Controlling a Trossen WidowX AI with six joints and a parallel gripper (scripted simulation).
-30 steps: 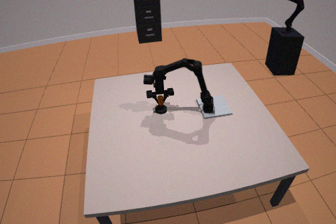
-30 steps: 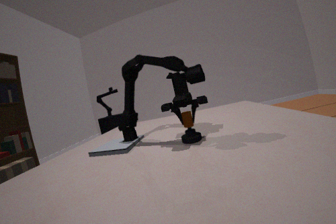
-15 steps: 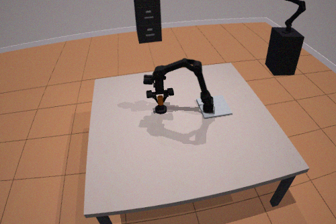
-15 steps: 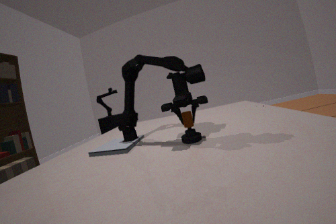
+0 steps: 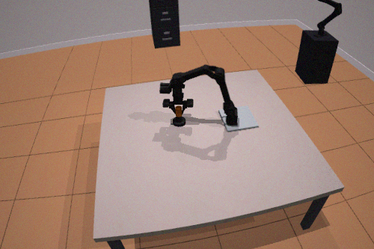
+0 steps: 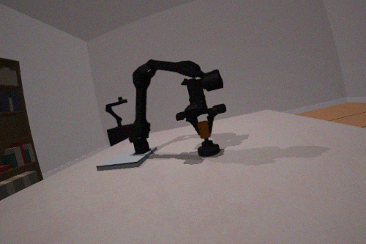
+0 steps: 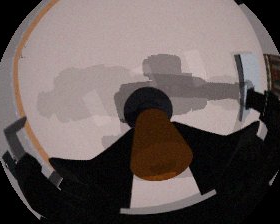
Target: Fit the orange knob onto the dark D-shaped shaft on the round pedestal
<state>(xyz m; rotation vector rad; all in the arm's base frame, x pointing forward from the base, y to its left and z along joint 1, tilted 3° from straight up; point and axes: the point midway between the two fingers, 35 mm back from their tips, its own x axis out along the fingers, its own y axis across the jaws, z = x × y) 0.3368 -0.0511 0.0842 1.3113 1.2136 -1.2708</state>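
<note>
Now: gripper tip 2 cm below the orange knob. From my gripper tip the other things lie so: round pedestal 4 cm below.
</note>
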